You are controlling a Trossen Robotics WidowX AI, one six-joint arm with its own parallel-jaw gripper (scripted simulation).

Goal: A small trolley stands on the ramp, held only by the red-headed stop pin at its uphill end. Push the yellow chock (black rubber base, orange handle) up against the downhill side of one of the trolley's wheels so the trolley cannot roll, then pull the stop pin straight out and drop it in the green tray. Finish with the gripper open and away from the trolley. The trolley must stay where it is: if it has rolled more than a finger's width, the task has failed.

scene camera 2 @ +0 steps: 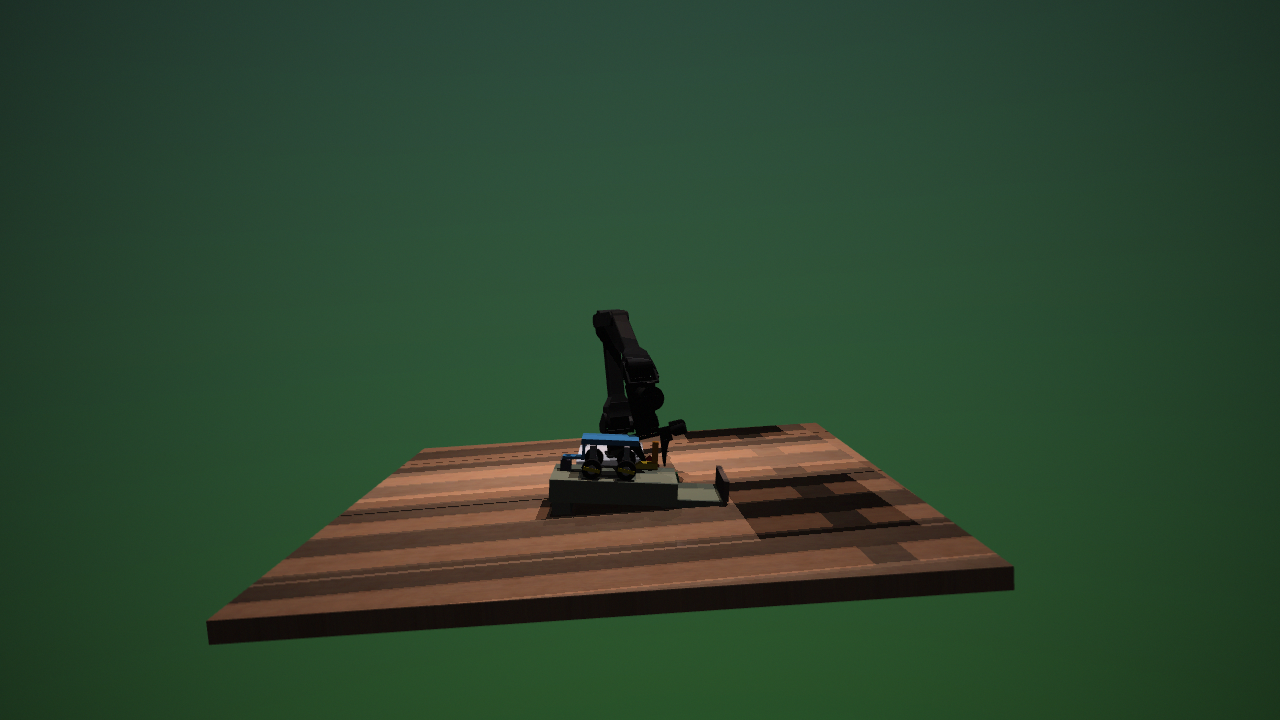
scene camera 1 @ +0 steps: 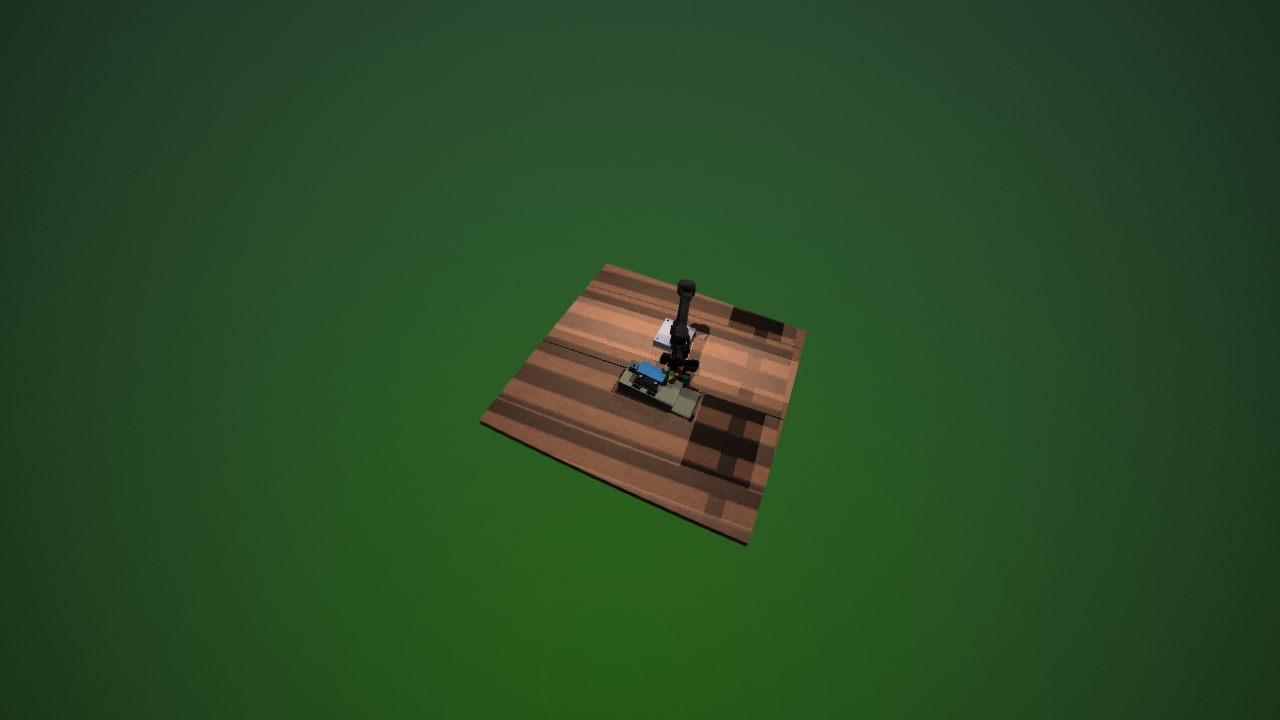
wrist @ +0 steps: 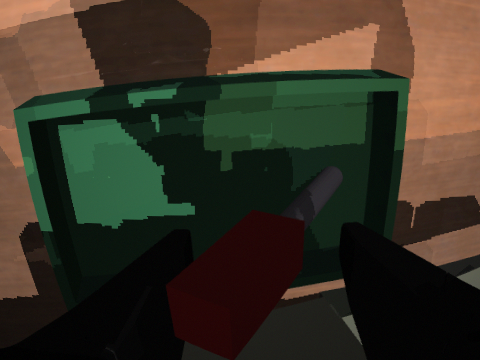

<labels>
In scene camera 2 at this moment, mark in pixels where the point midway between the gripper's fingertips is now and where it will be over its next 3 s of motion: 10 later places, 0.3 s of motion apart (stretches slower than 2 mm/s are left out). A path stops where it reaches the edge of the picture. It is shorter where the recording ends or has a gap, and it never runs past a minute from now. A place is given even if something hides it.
My gripper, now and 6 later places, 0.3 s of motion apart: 656, 468; 654, 469; 652, 470; 650, 472; 649, 474; 648, 472; 647, 462
</labels>
